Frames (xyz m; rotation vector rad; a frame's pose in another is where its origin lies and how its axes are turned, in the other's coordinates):
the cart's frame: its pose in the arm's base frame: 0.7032 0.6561 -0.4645 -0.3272 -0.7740 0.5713
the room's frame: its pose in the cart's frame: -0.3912 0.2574 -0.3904 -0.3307 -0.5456 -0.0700
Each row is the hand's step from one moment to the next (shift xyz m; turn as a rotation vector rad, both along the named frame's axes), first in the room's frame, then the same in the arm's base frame.
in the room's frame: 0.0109 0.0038 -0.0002 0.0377 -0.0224 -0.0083
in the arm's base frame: 0.0012 0.0093 0.0068 0.0130 0.0025 0.0426
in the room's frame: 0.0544 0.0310 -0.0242 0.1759 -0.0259 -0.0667
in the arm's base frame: 0.0283 0.0556 0.0247 0.0854 0.0758 0.1517
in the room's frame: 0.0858 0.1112 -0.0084 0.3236 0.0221 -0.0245
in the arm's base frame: 0.0125 0.1400 0.0072 0.0566 0.1995 0.2506
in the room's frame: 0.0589 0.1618 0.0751 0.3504 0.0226 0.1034
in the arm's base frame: -0.0753 0.1686 -0.0342 -0.0678 0.2179 0.2862
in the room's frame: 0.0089 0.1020 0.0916 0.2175 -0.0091 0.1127
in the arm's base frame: -0.0944 0.0915 -0.0400 -0.0894 0.1173 0.1958
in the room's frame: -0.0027 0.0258 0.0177 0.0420 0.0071 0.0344
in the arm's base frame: -0.0189 0.0202 -0.0148 -0.0302 0.0303 0.0342
